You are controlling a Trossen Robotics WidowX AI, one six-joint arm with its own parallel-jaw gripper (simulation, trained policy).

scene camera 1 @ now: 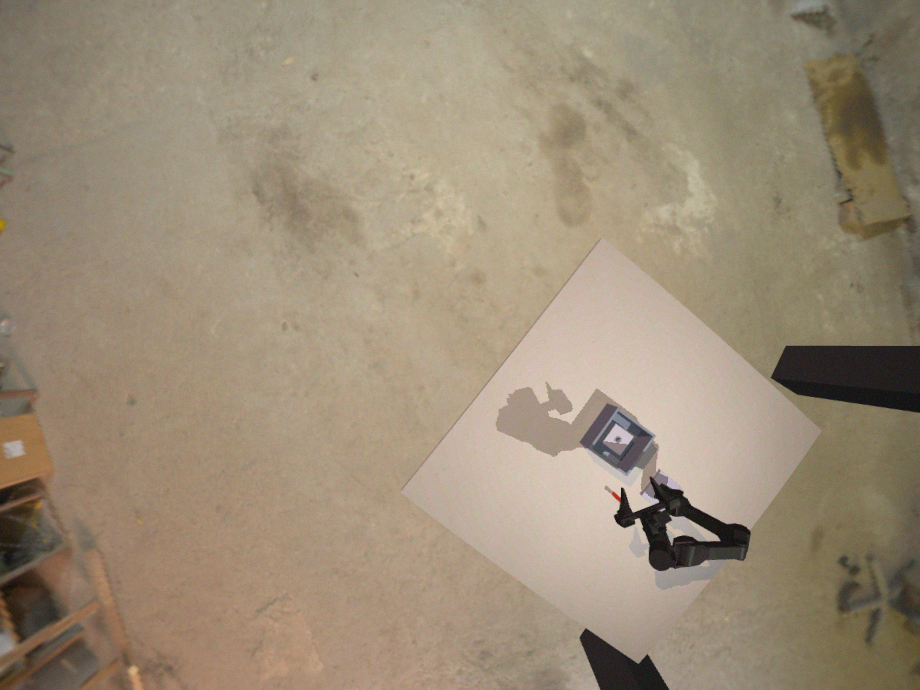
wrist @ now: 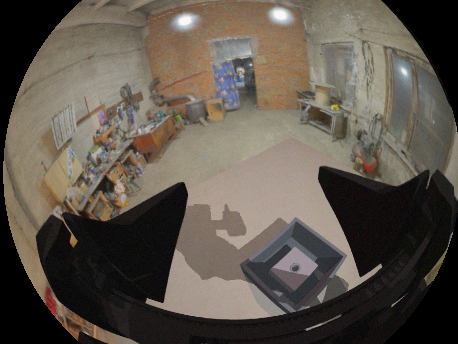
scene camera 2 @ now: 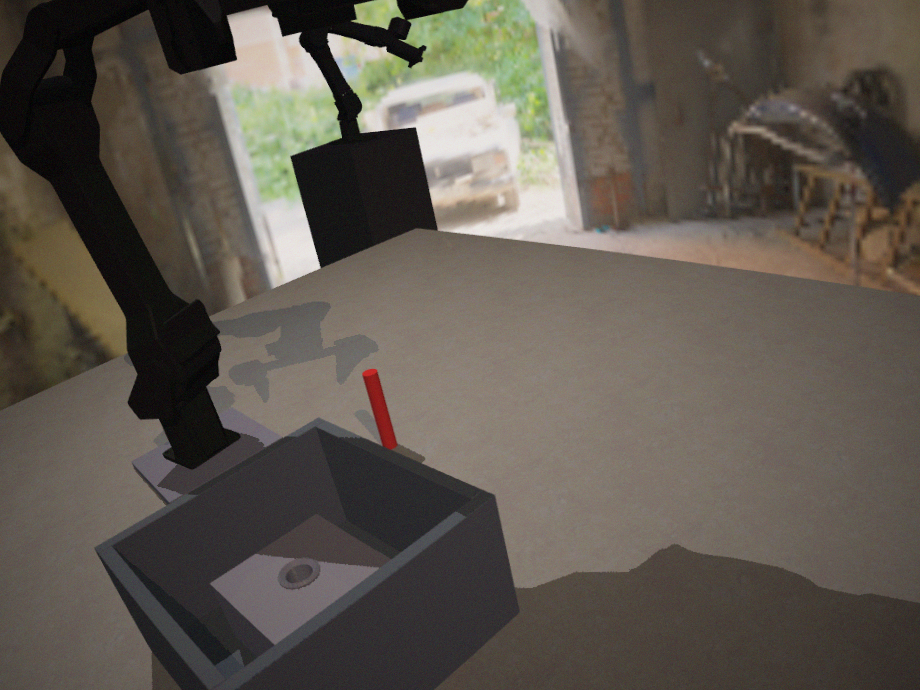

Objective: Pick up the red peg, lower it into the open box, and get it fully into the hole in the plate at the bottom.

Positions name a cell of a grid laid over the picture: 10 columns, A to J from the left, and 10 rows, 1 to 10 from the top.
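The scene contains a grey box, visible in the wrist view (H8), in scene camera 2 (E9) and also in scene camera 1 (G7).
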